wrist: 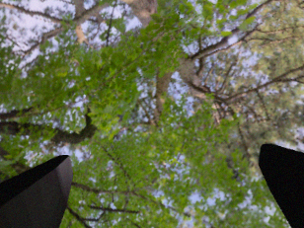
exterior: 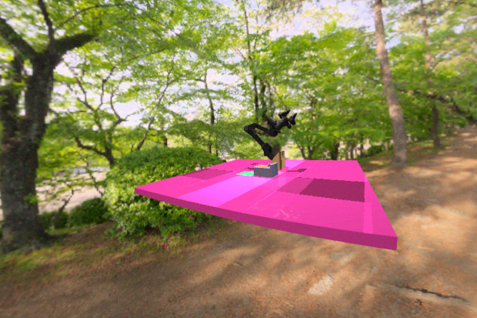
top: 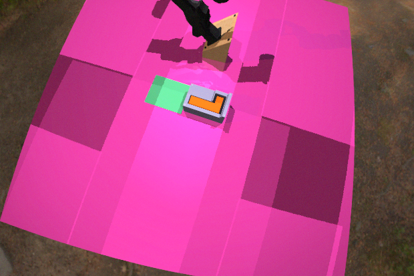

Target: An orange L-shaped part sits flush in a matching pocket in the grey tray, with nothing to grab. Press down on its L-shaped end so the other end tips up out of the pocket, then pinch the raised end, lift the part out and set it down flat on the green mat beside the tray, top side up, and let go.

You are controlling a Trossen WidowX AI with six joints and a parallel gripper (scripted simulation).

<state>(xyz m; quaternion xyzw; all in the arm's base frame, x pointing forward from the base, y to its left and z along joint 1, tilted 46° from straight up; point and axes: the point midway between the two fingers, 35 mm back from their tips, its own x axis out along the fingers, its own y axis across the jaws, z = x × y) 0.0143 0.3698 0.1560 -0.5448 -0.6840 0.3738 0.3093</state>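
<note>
My gripper tip is 420 mm above the orange L-shaped part, 320 mm short of it and 170 mm to the left of it. The rest, counted from my gripper tip: green mat (480 mm below, 330 mm to the right, 280 mm ahead).
</note>
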